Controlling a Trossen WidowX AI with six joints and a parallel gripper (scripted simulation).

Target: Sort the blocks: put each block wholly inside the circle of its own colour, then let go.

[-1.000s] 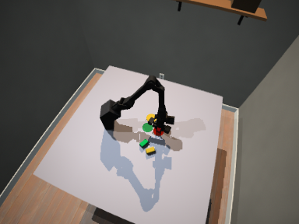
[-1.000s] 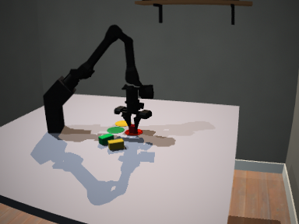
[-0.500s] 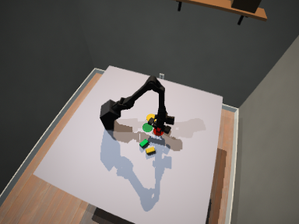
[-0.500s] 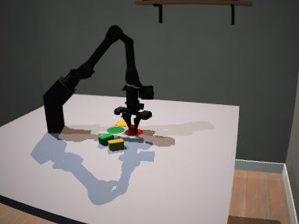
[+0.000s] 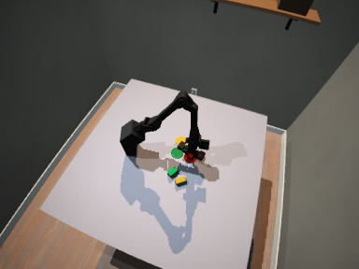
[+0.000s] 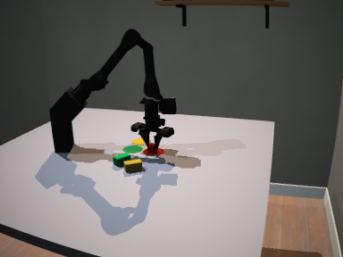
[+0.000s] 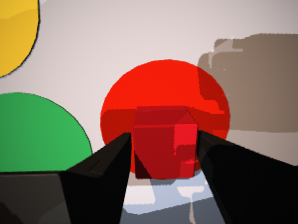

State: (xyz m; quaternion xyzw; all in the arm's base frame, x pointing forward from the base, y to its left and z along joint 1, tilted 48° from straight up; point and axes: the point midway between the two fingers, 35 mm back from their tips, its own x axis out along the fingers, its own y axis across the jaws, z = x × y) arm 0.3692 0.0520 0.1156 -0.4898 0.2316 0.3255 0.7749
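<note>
Right now the red block is 3 cm below my hand. Round my hand: green circle 10 cm behind, 1 cm to the right, 5 cm below; yellow circle 11 cm behind, 9 cm to the left, 5 cm below; red circle 5 cm below.
</note>
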